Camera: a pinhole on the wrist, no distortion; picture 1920 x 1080 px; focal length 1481.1 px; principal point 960.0 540.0 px. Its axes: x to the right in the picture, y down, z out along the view. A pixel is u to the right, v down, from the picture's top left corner.
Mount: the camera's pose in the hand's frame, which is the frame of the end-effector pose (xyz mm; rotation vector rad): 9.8 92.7 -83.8 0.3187 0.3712 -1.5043
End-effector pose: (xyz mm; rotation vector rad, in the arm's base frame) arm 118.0 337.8 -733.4 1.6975 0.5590 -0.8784
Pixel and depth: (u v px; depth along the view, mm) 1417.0 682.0 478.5
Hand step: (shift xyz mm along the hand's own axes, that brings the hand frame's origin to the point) 79.6 -243.0 284.1
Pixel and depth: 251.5 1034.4 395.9
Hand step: 152.3 100.5 351.7
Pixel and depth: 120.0 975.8 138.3
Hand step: 53.8 106.3 73.7
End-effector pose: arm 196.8 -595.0 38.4 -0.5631 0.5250 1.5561
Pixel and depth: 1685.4 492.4 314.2
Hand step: 17.2 -180.9 134.3
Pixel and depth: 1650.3 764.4 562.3
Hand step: 125.8 -380.3 309.8
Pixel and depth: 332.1 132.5 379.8
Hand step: -83.8 71.2 330.8
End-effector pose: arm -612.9 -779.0 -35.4 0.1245 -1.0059 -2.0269
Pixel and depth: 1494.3 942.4 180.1
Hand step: 68.0 -40.7 49.9
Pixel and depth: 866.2 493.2 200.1
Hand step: 11.3 18.4 102.5
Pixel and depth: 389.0 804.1 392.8
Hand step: 91.3 64.8 334.2
